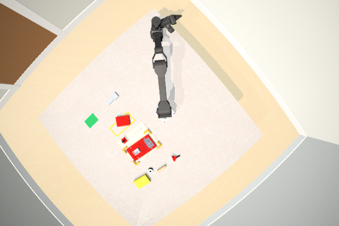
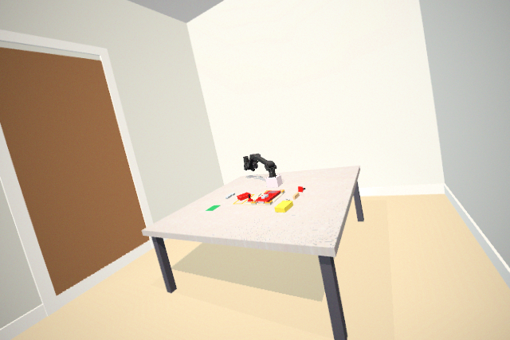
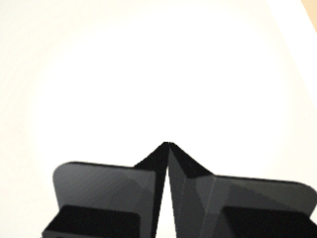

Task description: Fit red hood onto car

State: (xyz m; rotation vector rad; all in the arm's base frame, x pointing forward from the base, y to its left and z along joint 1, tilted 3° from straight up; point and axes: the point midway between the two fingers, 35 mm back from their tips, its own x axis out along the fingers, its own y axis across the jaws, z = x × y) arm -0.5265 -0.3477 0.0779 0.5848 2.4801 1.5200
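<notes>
The red hood is 810 mm ahead of my gripper tip, 150 mm to the left of it and 130 mm below it. Round my gripper tip: yellow block 1080 mm ahead, 550 mm to the left, 130 mm below; then small wooden stick 900 mm ahead, 590 mm to the left, 130 mm below; then green tile 980 mm ahead, 140 mm below, 40 mm to the right.
</notes>
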